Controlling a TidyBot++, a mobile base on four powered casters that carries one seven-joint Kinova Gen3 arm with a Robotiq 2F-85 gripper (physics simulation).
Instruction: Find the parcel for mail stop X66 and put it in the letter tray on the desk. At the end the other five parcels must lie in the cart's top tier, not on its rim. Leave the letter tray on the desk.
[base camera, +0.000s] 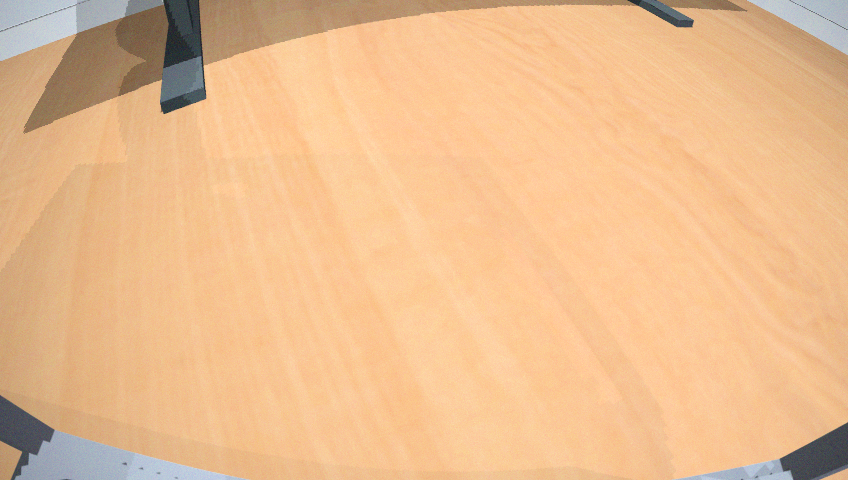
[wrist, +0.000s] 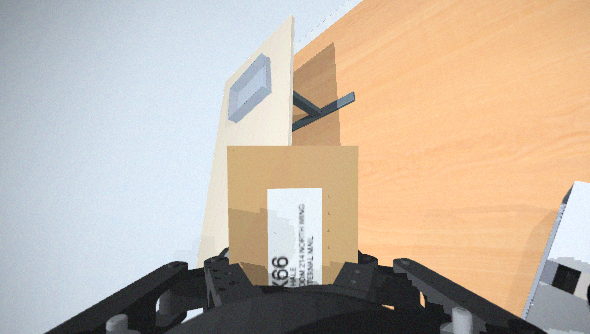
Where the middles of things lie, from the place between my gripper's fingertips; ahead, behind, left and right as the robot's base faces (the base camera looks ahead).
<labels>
Now: the grey letter tray (wrist: 254, 85) 114 cm ahead of my hand, 40 cm to the right of it and 42 cm below it.
</labels>
